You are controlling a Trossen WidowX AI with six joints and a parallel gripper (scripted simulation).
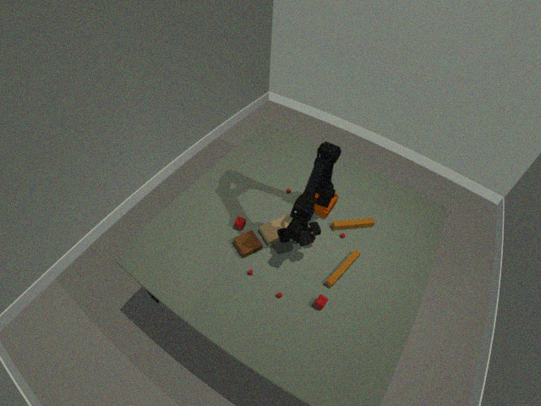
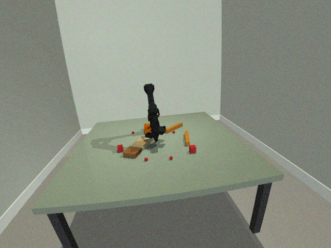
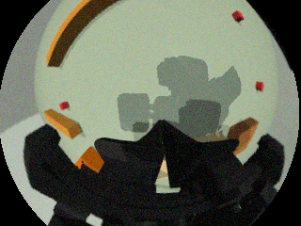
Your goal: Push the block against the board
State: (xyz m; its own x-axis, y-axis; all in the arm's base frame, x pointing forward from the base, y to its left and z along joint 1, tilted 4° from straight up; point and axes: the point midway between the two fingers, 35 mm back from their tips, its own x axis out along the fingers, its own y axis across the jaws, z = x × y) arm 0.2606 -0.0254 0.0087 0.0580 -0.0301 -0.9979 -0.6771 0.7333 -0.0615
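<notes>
Right now the board is 20 mm behind my gripper tip, 110 mm to the right of it and 10 mm above it. From my gripper tip the other things lie so: square block (120 mm ahead, 190 mm to the right, 10 mm above).
</notes>
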